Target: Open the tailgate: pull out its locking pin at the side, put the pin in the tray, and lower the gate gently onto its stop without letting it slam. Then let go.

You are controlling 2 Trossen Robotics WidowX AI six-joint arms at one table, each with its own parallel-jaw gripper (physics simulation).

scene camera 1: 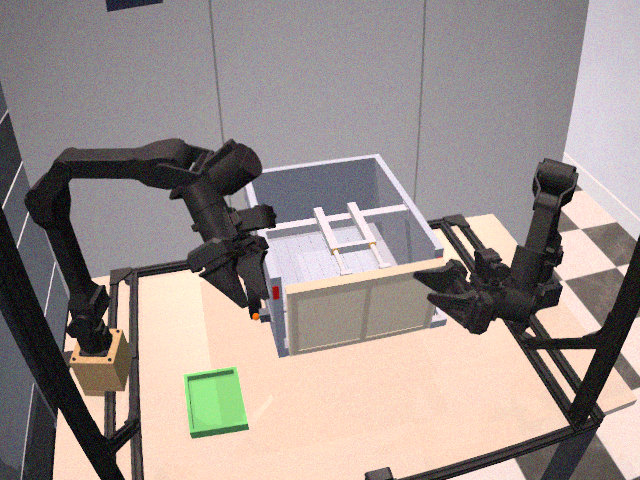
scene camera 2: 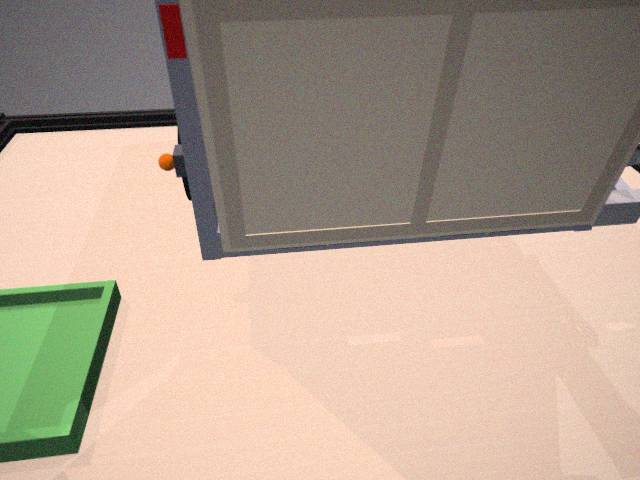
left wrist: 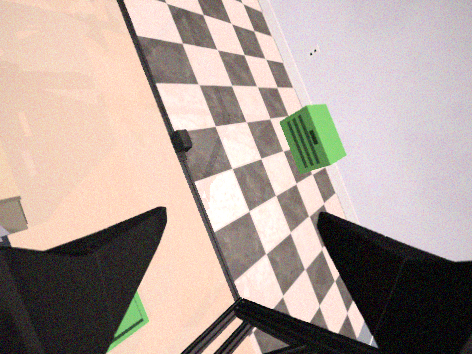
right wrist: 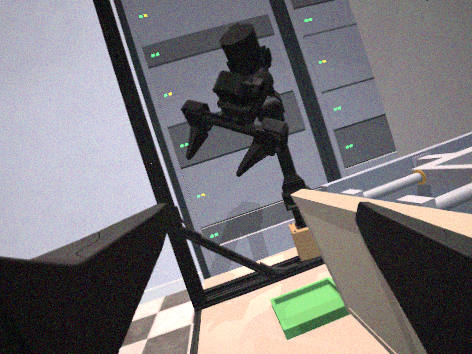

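Where they show: left gripper, fingertip midpoint: [scene camera 1: 256, 303] [left wrist: 243, 216] [right wrist: 211, 166]; right gripper, fingertip midpoint: [scene camera 1: 420, 284] [right wrist: 261, 211]; left arm's base at its link origin: [scene camera 1: 96, 345] [right wrist: 305, 224].
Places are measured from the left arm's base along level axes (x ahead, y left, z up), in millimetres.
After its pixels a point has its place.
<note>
The beige tailgate [scene camera 1: 330, 320] {y -22, x 485, z 79 mm} [scene camera 2: 330, 124] {y -24, x 484, z 90 mm} [right wrist: 330, 245] {y -32, x 466, z 115 mm} stands upright across the truck bed's near end. The locking pin's orange knob [scene camera 1: 255, 316] {y 66, x 337, z 13 mm} [scene camera 2: 166, 161] {y 65, x 340, z 12 mm} sticks out of a small grey block at the gate's left side. The green tray [scene camera 1: 219, 432] {y -142, x 261, z -104 mm} [scene camera 2: 98, 356] {y -59, x 304, z -97 mm} [left wrist: 144, 316] {y -148, x 218, z -87 mm} [right wrist: 320, 324] {y -62, x 305, z -104 mm} lies at the front left; no pin shows in it. My left gripper [scene camera 1: 254, 301] {y -155, x 371, z 249 mm} [left wrist: 243, 216] {y -155, x 371, z 249 mm} [right wrist: 211, 166] {y -155, x 371, z 249 mm} is open and empty, its fingertips just above or behind the knob in scene camera 1. My right gripper [scene camera 1: 422, 285] {y -88, x 629, z 212 mm} [right wrist: 261, 211] {y -88, x 629, z 212 mm} is open and empty at the gate's upper right end.
The grey truck bed [scene camera 1: 316, 162] {y 410, x 478, z 172 mm} extends behind the gate, with a white ladder-like frame [scene camera 1: 324, 229] {y 126, x 483, z 179 mm} inside. A wooden block [scene camera 1: 100, 374] {y -50, x 11, z -35 mm} [right wrist: 305, 242] {y -22, x 50, z -37 mm} sits under the left arm. Black rails border the table. A green cabinet [left wrist: 325, 135] stands on the floor beyond.
</note>
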